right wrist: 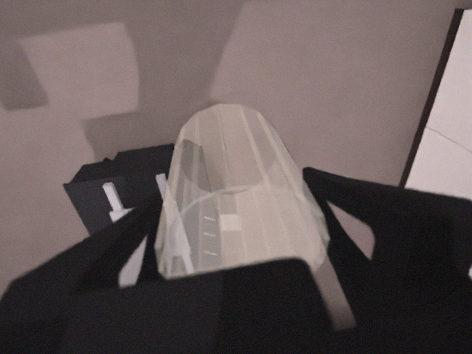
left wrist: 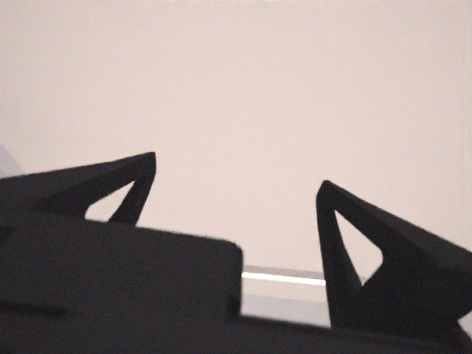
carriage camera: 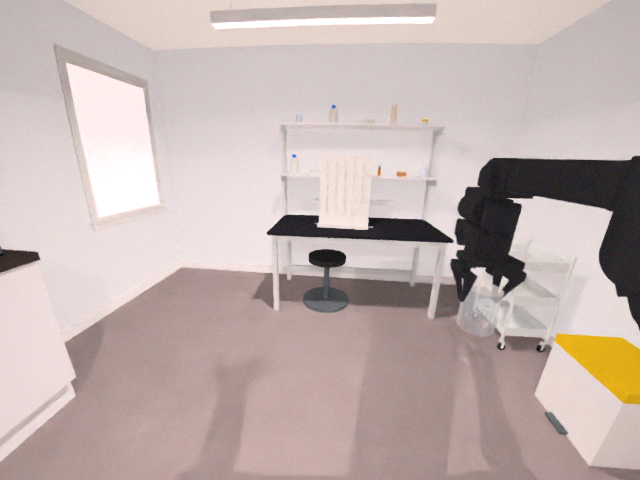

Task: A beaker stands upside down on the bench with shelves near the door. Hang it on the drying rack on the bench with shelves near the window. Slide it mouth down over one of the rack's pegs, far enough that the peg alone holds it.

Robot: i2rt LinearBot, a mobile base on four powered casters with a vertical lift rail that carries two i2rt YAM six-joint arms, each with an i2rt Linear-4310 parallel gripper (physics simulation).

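Frame: origin at the left arm's base, x right, y ahead, z up, level; millimetres.
Seen in the pictures: left gripper, fingertip midpoint: (left wrist: 238,175); right gripper, fingertip midpoint: (right wrist: 233,191) (carriage camera: 477,301).
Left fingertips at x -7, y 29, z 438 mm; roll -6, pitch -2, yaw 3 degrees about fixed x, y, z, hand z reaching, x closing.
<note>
A point is followed by its place in that frame.
The clear beaker (carriage camera: 476,316) {x 671, y 363, z 139 mm} (right wrist: 240,160) {x 697, y 426, z 171 mm} is between the fingers of my right gripper (carriage camera: 483,295) {x 692, y 399, z 152 mm} (right wrist: 233,191) {x 692, y 399, z 152 mm}, which is shut on it and points down, holding it in the air at the right of the carriage view. Which end of the beaker is its mouth is hard to tell. The cream drying rack (carriage camera: 344,191) {x 594, y 2246, z 169 mm} stands upright on the black-topped bench (carriage camera: 405,229) {x 1161, y 2176, z -153 mm} below two wall shelves, far off in the middle of the carriage view; its pegs are too faint to tell apart. My left gripper (left wrist: 238,175) {x -6, y 29, z 438 mm} is open and empty, with the ceiling behind it.
A black stool (carriage camera: 326,258) {x 446, y 2131, z -432 mm} stands before the bench. A white cart (carriage camera: 532,330) {x 1969, y 1485, z -727 mm} stands right of it, behind the beaker. A white box with a yellow top (carriage camera: 599,361) {x 1747, y 885, z -465 mm} is at the lower right, and a white cabinet (carriage camera: 31,330) {x -1009, y 928, z -369 mm} at the left, near the window (carriage camera: 113,139) {x -1469, y 2304, z 588 mm}.
</note>
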